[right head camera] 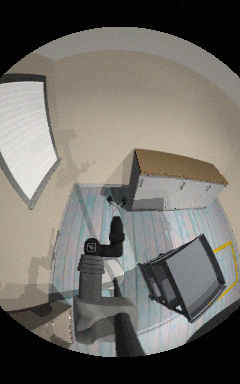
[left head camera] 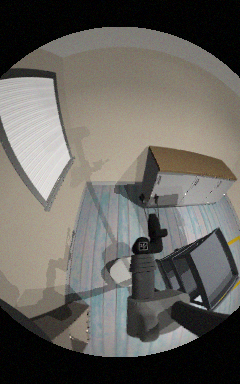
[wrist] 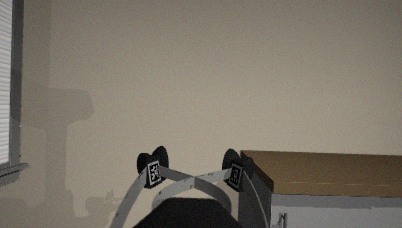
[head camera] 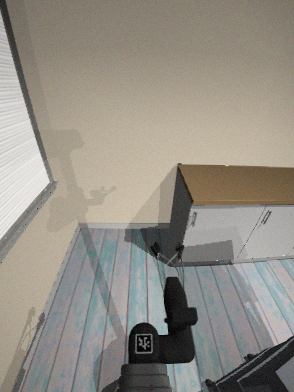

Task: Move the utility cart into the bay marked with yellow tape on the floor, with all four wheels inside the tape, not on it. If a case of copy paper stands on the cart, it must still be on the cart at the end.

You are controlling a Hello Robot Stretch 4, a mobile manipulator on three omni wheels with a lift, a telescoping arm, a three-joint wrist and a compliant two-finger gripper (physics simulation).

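Where they show: gripper, fingertip midpoint: (right head camera: 116,195) (left head camera: 148,193) (wrist: 195,161) (head camera: 167,243); robot's base, origin of the base link: (right head camera: 107,273) (left head camera: 125,270).
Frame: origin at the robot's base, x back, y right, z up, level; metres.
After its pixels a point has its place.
The grey utility cart (head camera: 270,367) @[y 0.638, x -0.143, z 0.444 m] (left head camera: 212,265) @[y 0.712, x 0.078, z 0.766 m] (right head camera: 195,272) @[y 0.725, x 0.068, z 0.766 m] stands to the right of my arm, turned at an angle. No paper case shows on its top tray. Its wheels cannot be made out. The yellow tape (left head camera: 234,240) @[y 2.514, x 0.021, z -0.027 m] (right head camera: 234,260) @[y 2.799, x 0.520, z -0.028 m] shows in part on the floor at the far right, beyond the cart, which hides the rest of the bay. My gripper (head camera: 167,250) @[y 0.089, x -0.483, z 1.048 m] (left head camera: 149,198) (right head camera: 117,200) @[y 0.089, x -0.483, z 1.048 m] (wrist: 195,161) @[y 0.089, x -0.483, z 1.048 m] is open, with its fingers apart and nothing between them. It is ahead and to the left of the cart, not touching it.
A low white cabinet with a brown top (head camera: 240,185) @[y 0.790, x -1.172, z 0.882 m] (left head camera: 192,162) @[y 0.940, x -1.185, z 0.882 m] (right head camera: 180,165) @[y 0.972, x -1.193, z 0.882 m] (wrist: 330,172) @[y 0.609, x -1.109, z 0.882 m] stands against the wall ahead. A window (head camera: 15,145) @[y -0.818, x -1.085, z 1.232 m] (left head camera: 37,130) @[y -0.818, x -0.890, z 1.420 m] (right head camera: 27,130) @[y -0.818, x -0.943, z 1.425 m] is on the left wall. A brownish shelf unit shows in part at the lower left of both side head views.
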